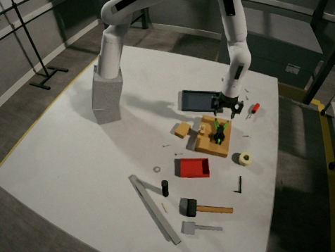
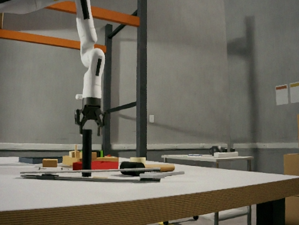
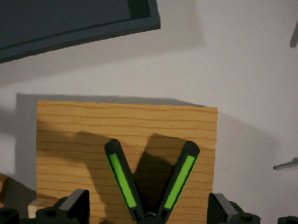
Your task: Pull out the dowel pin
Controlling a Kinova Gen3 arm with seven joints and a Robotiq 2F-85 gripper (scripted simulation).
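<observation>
Now: the wooden bench board 30 mm behind my hand, 40 mm to the right of it and 100 mm below it. The rest, counted from my hand: pale wooden block 80 mm behind, 40 mm to the right, 80 mm below; tan wooden block 180 mm behind, 40 mm to the right, 110 mm below; dowel pin 80 mm behind, 40 mm to the right, 70 mm below.
</observation>
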